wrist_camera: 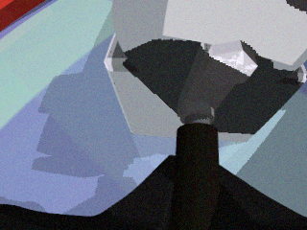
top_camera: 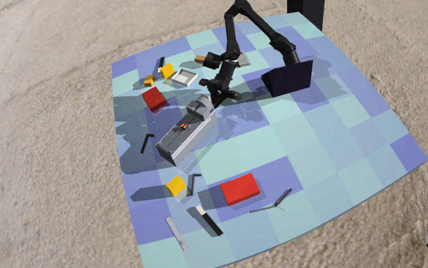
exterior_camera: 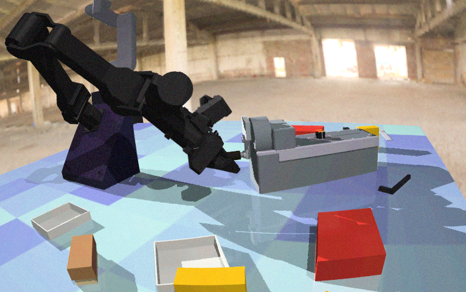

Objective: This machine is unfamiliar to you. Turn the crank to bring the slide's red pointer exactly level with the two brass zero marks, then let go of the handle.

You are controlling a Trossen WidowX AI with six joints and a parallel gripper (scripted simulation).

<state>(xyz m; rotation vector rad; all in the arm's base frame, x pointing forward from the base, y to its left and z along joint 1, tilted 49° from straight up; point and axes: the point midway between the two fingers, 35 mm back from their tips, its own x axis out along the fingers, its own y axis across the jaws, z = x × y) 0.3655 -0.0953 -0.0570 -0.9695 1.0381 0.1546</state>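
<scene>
The dark crank handle lies 30 mm above my gripper tip, 20 mm behind it and 10 mm to the right of it. The rest, counted from my gripper tip: red pointer 140 mm ahead, 80 mm to the left, 50 mm above; tan block 350 mm to the right, 80 mm behind, 20 mm below.
</scene>
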